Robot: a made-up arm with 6 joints. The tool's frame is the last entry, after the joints. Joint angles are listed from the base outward.
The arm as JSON. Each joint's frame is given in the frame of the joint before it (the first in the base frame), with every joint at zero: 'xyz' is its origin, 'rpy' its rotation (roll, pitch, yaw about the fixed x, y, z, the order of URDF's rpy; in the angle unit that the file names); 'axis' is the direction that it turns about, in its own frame. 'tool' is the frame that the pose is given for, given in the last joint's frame.
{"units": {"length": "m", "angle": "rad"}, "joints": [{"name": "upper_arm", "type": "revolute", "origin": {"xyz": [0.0, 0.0, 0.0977], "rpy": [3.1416, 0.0, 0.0]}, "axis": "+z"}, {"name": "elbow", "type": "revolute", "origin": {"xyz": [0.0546, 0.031, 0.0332], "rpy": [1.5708, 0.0, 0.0]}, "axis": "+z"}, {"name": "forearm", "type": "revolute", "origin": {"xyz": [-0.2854, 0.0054, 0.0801], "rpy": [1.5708, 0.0, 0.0]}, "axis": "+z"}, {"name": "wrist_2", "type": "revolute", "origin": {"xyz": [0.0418, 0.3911, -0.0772], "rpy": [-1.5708, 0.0, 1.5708]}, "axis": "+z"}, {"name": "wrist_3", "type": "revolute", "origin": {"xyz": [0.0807, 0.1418, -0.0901], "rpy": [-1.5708, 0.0, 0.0]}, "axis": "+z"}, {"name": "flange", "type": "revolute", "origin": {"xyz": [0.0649, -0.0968, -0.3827], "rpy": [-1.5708, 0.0, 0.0]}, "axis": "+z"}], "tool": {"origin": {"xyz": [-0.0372, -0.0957, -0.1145], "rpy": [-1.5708, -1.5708, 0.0]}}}
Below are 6 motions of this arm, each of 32 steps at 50 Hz.
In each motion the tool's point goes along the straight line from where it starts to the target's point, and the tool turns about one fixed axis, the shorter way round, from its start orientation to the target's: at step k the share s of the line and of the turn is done. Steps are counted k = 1, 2, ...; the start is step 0. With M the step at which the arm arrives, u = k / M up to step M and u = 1 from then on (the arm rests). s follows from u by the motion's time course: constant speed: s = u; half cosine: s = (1 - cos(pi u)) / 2; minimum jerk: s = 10 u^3 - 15 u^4 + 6 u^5.
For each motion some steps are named. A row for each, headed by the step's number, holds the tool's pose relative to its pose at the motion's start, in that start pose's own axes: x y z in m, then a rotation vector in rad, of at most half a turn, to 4 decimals.
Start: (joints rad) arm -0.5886 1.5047 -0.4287 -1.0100 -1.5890 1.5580
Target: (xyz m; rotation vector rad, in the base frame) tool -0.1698 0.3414 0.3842 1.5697 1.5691 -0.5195
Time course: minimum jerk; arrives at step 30
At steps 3, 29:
3: 0.0014 -0.0005 -0.0012 -0.0013 -0.0050 -0.0044
29: 0.1622 -0.0591 -0.1412 -0.1488 -0.5871 -0.5086

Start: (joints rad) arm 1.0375 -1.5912 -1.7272 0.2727 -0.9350 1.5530
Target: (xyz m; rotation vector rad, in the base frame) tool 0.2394 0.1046 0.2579 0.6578 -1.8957 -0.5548
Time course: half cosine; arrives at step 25
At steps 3, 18, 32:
3: -0.0029 -0.0031 -0.0049 -0.0168 0.0044 -0.0059
18: -0.0682 -0.0723 -0.1139 -0.3908 0.1032 -0.1384
32: -0.0832 -0.0883 -0.1391 -0.4773 0.1260 -0.1691

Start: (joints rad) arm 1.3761 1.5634 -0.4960 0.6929 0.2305 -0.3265
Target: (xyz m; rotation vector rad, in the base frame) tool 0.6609 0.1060 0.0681 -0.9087 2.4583 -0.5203
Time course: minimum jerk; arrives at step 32
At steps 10, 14, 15, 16, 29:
10: 0.0022 0.0075 0.0143 -0.0733 0.0508 -0.1066
14: 0.0047 0.0160 0.0305 -0.1565 0.1084 -0.2275
15: 0.0054 0.0184 0.0350 -0.1799 0.1247 -0.2615
16: 0.0061 0.0209 0.0397 -0.2037 0.1412 -0.2961
29: 0.0121 0.0415 0.0787 -0.4045 0.2803 -0.5881

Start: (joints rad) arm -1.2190 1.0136 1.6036 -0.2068 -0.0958 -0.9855
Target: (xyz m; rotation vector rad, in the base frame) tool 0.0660 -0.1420 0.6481 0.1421 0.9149 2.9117
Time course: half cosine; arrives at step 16
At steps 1, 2, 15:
1: -0.0008 -0.0006 -0.0002 0.0038 0.0012 0.0015
2: -0.0031 -0.0025 -0.0007 0.0151 0.0049 0.0058
15: -0.0798 -0.0661 -0.0193 0.3923 0.1277 0.1506

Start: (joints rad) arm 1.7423 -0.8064 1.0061 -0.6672 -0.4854 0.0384
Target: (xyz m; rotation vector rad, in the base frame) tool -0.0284 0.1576 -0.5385 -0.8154 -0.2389 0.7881
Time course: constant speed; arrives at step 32
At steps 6, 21, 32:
6: -0.0536 -0.0328 -0.0300 -0.0890 -0.0151 0.1797
21: -0.1878 -0.1149 -0.1050 -0.3114 -0.0528 0.6288
32: -0.2861 -0.1751 -0.1600 -0.4745 -0.0804 0.9581

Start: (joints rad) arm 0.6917 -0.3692 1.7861 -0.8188 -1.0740 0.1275
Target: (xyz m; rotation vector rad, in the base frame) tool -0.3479 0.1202 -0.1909 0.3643 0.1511 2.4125
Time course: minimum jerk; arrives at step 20
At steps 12, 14, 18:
12: -0.0694 0.0626 -0.0212 -0.0829 0.1553 0.1769
14: -0.0851 0.0768 -0.0260 -0.1016 0.1905 0.2169
18: -0.1008 0.0910 -0.0307 -0.1204 0.2256 0.2570

